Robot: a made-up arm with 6 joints. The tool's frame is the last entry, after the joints. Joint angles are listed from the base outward.
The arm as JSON. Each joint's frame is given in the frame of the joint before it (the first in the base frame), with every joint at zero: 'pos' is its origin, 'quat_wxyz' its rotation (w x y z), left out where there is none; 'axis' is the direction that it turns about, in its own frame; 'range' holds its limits. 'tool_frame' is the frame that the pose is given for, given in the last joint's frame.
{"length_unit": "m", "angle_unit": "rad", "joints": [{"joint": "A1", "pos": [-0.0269, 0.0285, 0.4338], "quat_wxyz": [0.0, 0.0, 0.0, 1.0], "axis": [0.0, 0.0, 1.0], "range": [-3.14, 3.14]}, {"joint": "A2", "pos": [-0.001, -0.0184, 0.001], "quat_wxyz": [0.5, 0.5, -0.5, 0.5], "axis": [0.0, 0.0, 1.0], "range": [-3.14, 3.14]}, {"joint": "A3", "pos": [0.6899, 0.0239, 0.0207], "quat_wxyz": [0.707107, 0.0, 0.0, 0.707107], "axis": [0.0, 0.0, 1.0], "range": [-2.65, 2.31]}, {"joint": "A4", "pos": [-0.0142, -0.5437, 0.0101], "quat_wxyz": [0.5, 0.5, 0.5, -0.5], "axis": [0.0, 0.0, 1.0], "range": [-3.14, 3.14]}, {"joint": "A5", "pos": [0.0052, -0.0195, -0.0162], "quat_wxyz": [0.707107, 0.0, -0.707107, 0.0], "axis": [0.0, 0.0, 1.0], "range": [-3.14, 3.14]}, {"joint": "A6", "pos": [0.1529, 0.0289, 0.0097], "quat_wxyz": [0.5, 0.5, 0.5, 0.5], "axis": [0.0, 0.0, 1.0], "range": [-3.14, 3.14]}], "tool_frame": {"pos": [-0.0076, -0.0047, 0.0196]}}
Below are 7 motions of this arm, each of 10 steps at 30 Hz.
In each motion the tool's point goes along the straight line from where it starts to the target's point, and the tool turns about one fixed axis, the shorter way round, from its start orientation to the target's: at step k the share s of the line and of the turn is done. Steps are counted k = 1, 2, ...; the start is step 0. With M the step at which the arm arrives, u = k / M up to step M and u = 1 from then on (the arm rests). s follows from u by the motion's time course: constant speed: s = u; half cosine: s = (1 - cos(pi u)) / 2; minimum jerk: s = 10 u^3 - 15 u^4 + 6 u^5.
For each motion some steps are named. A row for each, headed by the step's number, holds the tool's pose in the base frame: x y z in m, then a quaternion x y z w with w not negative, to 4 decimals.
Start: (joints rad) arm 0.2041 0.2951 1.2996 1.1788 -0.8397 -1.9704
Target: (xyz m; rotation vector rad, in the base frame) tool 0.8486 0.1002 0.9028 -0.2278 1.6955 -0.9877
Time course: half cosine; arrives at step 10
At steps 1, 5, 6, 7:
1: 0.8570 0.1436 1.1421 -0.0305 0.6071 -0.4737 0.6373
5: 0.8529 0.1224 1.0254 -0.0628 0.6627 -0.4478 0.5970
6: 0.8516 0.1156 0.9875 -0.0732 0.6798 -0.4387 0.5831
7: 0.8504 0.1094 0.9534 -0.0825 0.6949 -0.4303 0.5702

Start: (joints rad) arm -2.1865 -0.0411 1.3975 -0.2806 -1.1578 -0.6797
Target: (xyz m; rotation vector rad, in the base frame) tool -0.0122 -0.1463 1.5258 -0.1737 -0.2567 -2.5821
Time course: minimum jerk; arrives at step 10
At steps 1, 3, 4, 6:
1: -0.2654 -0.4845 1.4283 -0.0302 0.1604 -0.9821 0.0941
3: -0.2259 -0.4318 1.4435 -0.0358 0.1210 -0.9845 0.1221
4: -0.1865 -0.3792 1.4586 -0.0413 0.0813 -0.9845 0.1498
6: -0.0933 -0.2546 1.4946 -0.0539 -0.0131 -0.9753 0.2138

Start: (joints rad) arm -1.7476 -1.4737 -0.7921 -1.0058 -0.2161 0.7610
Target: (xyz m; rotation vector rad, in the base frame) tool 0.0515 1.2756 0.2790 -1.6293 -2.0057 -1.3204
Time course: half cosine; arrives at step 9
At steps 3, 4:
3: 0.2047 1.2170 0.1072 -0.6353 -0.6600 -0.3798 0.1287
4: 0.1714 1.2298 0.1446 -0.6190 -0.6664 -0.3959 0.1269

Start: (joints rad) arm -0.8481 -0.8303 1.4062 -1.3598 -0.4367 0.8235
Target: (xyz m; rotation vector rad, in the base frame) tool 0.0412 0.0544 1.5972 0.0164 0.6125 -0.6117
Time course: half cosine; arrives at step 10
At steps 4, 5, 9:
4: -0.0080 0.1562 1.5459 -0.1060 0.2781 -0.4746 0.8284
5: 0.0036 0.1322 1.5580 -0.0794 0.2839 -0.4344 0.8511
9: 0.0394 0.0582 1.5953 0.0037 0.2963 -0.3034 0.9056

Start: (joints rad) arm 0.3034 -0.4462 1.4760 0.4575 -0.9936 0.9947
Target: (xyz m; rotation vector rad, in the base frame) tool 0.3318 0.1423 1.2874 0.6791 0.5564 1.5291
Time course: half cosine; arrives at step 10
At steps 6, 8, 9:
6: 0.2770 0.1173 1.3694 0.2620 0.1440 0.6825 0.6670
8: 0.3167 0.1354 1.3101 0.2879 0.2163 0.6738 0.6453
9: 0.3279 0.1405 1.2932 0.2949 0.2366 0.6705 0.6384

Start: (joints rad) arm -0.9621 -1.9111 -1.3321 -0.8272 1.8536 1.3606
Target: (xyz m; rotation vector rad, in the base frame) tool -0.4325 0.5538 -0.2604 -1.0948 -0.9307 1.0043
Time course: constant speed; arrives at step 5
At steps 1, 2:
1: -0.4581 0.5597 -0.2337 -0.4548 -0.4333 0.4609 0.6269
2: -0.4517 0.5582 -0.2404 -0.4611 -0.4270 0.4558 0.6303

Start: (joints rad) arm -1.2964 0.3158 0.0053 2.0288 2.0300 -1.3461
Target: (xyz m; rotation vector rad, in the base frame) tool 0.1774 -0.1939 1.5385 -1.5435 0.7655 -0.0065
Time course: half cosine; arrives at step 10
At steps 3, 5, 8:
3: 0.1991 -0.2119 1.5214 -0.6594 0.4446 -0.0478 0.6044
5: 0.1911 -0.2053 1.5277 -0.6682 0.4055 -0.0312 0.6229
8: 0.1800 -0.1961 1.5364 -0.6779 0.3504 -0.0083 0.6462

